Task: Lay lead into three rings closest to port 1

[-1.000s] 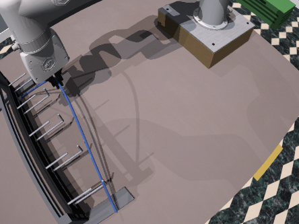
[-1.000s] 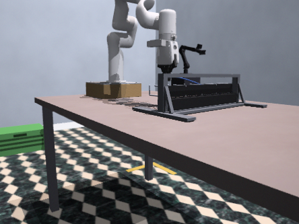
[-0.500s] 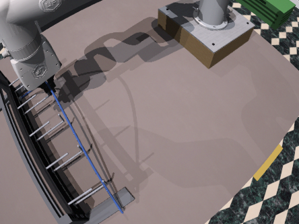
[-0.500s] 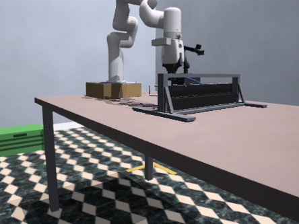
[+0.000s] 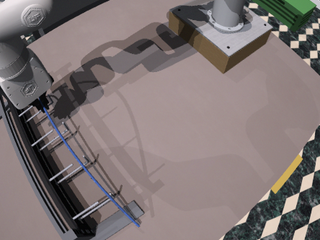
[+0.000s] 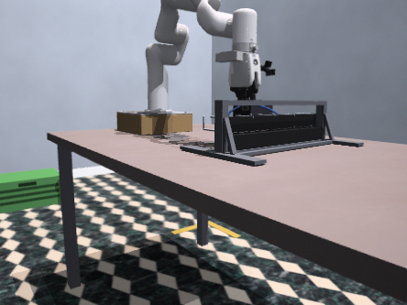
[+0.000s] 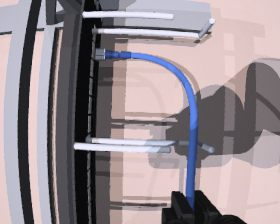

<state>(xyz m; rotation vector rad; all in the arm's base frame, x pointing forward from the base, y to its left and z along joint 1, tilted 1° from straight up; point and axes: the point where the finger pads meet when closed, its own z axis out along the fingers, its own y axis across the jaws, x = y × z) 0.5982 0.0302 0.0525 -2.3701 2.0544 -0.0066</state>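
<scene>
Right now my hand is 90 mm short of the rack, 70 mm to the right of it and 60 mm above it.
</scene>
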